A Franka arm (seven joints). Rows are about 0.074 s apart.
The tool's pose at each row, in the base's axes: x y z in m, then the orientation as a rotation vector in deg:
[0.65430, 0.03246, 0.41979, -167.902, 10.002, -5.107]
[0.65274, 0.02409, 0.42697, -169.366, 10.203, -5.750]
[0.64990, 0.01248, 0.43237, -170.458, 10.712, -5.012]
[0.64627, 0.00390, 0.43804, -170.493, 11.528, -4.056]
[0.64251, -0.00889, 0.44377, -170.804, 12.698, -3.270]
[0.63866, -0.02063, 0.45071, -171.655, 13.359, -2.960]
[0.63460, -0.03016, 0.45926, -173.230, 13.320, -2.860]
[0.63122, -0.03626, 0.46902, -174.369, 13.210, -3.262]
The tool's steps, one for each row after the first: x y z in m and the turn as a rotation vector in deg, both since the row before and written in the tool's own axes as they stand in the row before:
[-0.00017, 0.00683, -0.00880, -1.467, 0.496, -0.010]
[-0.00106, 0.01068, -0.00753, -1.136, -0.423, 0.303]
[-0.00222, 0.00792, -0.00716, -0.117, -0.589, 0.590]
[-0.00176, 0.01208, -0.00784, -0.426, -0.440, 0.795]
[-0.00186, 0.01097, -0.00878, -0.912, -0.119, 0.394]
[-0.00232, 0.00876, -0.00991, -1.566, 0.031, -0.127]
[-0.00216, 0.00542, -0.01048, -1.110, 0.330, -0.161]

